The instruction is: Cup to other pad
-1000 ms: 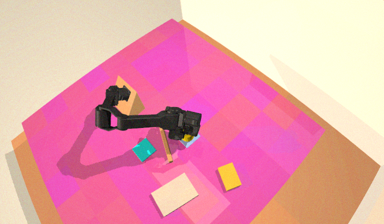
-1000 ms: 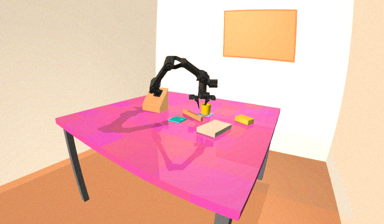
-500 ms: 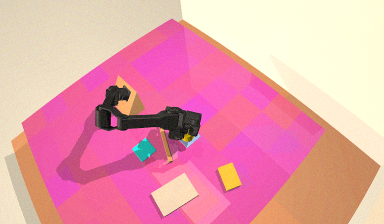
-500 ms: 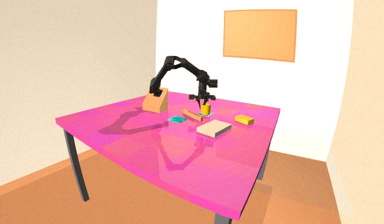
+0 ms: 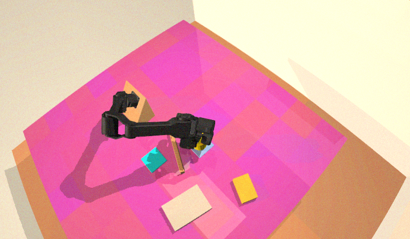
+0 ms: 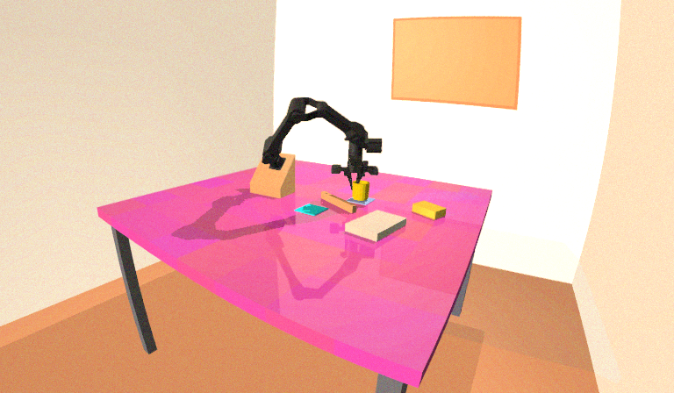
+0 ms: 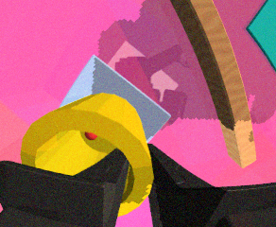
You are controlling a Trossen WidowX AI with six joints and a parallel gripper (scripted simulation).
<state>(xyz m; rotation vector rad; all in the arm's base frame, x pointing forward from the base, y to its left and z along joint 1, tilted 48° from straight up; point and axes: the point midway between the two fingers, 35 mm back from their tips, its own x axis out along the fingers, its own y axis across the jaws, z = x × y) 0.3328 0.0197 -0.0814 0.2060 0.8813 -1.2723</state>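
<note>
Right now my gripper tip is 8 cm past the cyan pad, 19 cm to the left of it and 5 cm above it. Round my gripper tip: yellow cup 2 cm ahead, 1 cm to the left; wooden stick 3 cm behind, 9 cm to the right, 4 cm below; beige slab 19 cm ahead, 23 cm to the right, 3 cm below.
</note>
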